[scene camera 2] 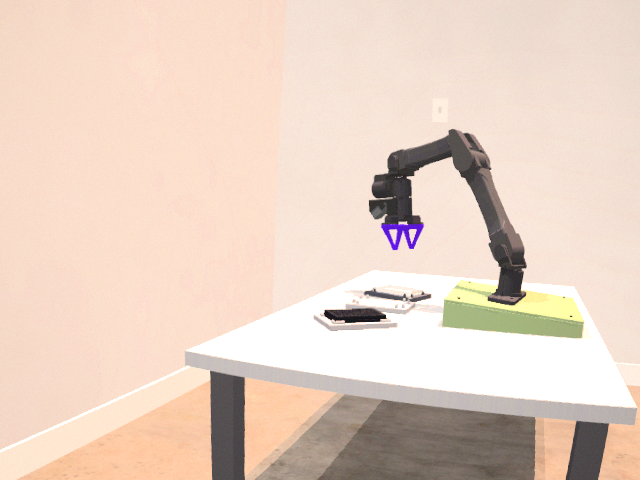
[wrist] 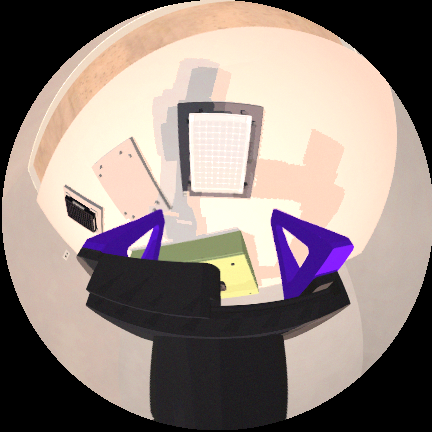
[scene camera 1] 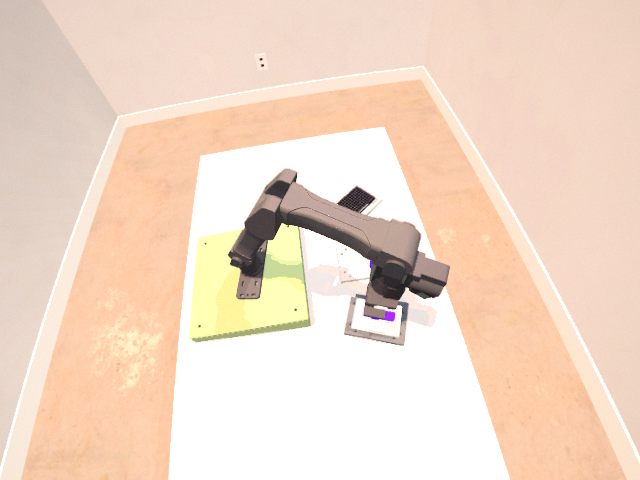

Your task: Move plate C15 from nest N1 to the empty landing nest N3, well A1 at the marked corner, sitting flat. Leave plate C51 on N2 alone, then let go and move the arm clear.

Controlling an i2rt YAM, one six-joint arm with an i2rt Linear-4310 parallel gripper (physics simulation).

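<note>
A white plate [scene camera 1: 377, 327] [scene camera 2: 398, 290] [wrist: 220, 152] sits on a dark grey nest [scene camera 1: 349, 322] [scene camera 2: 426, 296] [wrist: 184, 150]. A black plate [scene camera 1: 356, 198] [scene camera 2: 355, 314] [wrist: 81, 214] sits on a pale nest [scene camera 2: 361, 326]. Between them lies an empty pale nest [scene camera 1: 351, 271] [scene camera 2: 379, 307] [wrist: 125, 180] with small pegs. No labels can be read, and well A1 cannot be made out. My gripper [scene camera 1: 381, 290] [scene camera 2: 403, 249] [wrist: 217, 214] is open and empty, high above the table, near the white plate. In the wrist view the white plate lies ahead of the fingertips, its long side roughly square to the line between them.
The arm stands on a yellow-green base block [scene camera 1: 222, 289] [scene camera 2: 506, 322] [wrist: 235, 277], beside the nests on the white table [scene camera 1: 320, 403] [scene camera 2: 310, 356]. The arm's forearm passes over the empty nest in scene camera 1 and partly hides it and the black plate's nest.
</note>
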